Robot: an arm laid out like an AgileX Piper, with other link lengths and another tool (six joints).
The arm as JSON. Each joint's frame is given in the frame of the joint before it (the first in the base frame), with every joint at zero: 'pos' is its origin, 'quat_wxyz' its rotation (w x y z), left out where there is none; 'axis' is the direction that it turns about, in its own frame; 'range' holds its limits. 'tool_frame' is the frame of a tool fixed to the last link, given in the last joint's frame.
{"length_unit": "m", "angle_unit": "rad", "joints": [
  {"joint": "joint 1", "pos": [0.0, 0.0, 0.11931], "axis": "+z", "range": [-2.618, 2.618]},
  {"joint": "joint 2", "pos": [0.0, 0.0, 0.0], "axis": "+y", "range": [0.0, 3.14]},
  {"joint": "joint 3", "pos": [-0.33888, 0.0, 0.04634], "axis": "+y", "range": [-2.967, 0.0]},
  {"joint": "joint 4", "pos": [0.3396, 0.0, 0.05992], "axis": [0.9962, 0.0, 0.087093], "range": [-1.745, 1.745]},
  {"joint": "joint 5", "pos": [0.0, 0.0, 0.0], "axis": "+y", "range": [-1.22, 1.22]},
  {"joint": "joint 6", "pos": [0.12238, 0.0, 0.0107], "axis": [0.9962, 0.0, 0.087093], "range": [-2.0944, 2.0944]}
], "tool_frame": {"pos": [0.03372, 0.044, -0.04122], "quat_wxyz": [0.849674, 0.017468, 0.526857, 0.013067]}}
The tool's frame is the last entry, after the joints.
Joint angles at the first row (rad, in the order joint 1, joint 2, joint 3, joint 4, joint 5, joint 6):
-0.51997, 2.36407, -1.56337, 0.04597, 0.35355, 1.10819
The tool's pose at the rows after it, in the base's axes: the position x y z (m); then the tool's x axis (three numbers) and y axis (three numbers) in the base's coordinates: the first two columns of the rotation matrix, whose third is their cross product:
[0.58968 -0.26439 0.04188 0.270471 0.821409 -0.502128 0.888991 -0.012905 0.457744]
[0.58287 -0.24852 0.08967 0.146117 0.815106 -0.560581 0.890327 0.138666 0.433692]
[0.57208 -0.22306 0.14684 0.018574 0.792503 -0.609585 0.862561 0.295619 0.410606]
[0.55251 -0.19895 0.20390 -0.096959 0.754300 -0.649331 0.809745 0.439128 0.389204]
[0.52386 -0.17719 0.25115 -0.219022 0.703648 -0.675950 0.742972 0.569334 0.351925]
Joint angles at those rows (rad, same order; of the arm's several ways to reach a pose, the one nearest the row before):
-0.51801, 2.28761, -1.56338, 0.04596, 0.41149, 1.04160
-0.50558, 2.19467, -1.56340, 0.04700, 0.49475, 0.90025
-0.48268, 2.08415, -1.56338, 0.06792, 0.59186, 0.74637
-0.46845, 1.97141, -1.56337, 0.10579, 0.69257, 0.58361
-0.46300, 1.86971, -1.56336, 0.14258, 0.80961, 0.42055

